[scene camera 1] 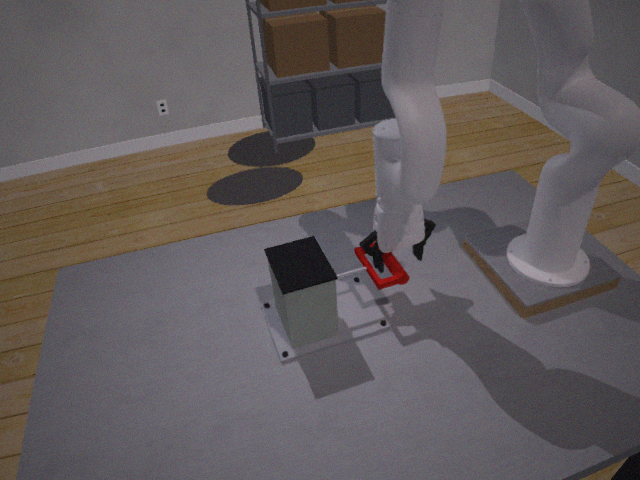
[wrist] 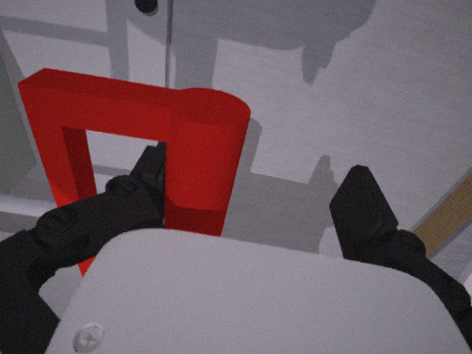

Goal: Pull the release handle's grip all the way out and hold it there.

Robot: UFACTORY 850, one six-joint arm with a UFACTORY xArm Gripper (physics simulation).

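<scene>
The release handle's red grip (scene camera 1: pixel 397 267) (wrist: pixel 204 160) is a rectangular loop with a thick round bar on the side away from the box. A thin light rod (scene camera 1: pixel 351 272) joins it to a pale green box (scene camera 1: pixel 309 315) with a black top. My gripper (scene camera 1: pixel 400 255) (wrist: pixel 263 168) is open. One black finger reaches down through the loop, right against the inner side of the round bar in the wrist view; the other finger stands well off on the outer side, with a gap to the bar. Part of the loop is hidden behind the gripper body in the wrist view.
The box stands on a light base plate (scene camera 1: pixel 361 324) with dark bolts at its corners, on the grey table (scene camera 1: pixel 155 392). The robot's base stands on a wood-edged board (scene camera 1: pixel 542 304) to the right. A shelf rack (scene camera 1: pixel 302 135) with boxes stands at the back.
</scene>
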